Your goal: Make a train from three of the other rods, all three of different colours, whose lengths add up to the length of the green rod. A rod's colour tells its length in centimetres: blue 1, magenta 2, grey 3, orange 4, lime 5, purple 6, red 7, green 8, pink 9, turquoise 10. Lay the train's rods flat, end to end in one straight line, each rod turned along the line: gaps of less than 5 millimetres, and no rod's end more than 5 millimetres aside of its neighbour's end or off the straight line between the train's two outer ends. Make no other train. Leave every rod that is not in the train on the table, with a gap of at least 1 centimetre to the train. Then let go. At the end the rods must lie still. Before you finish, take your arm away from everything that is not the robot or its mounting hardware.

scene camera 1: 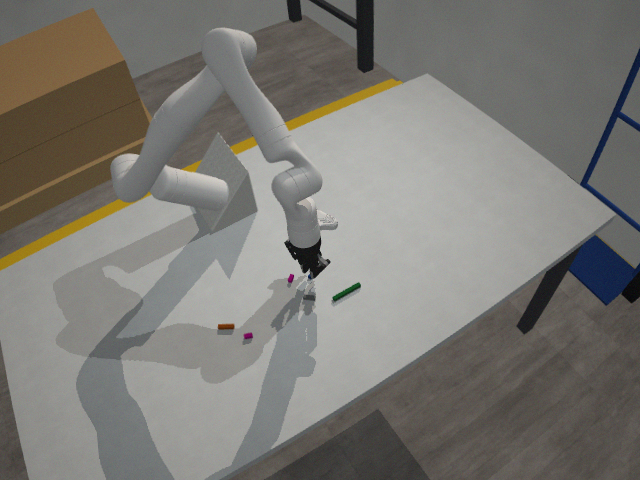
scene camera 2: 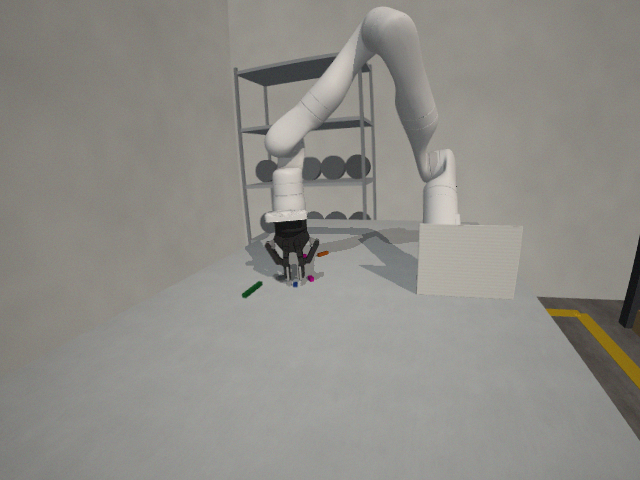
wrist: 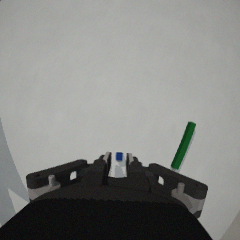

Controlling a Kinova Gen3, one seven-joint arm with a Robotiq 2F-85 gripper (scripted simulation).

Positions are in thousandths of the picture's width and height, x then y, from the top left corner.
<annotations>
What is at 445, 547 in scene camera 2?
The gripper.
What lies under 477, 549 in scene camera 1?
The gripper.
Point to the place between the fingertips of the gripper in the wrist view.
494, 665
</annotations>
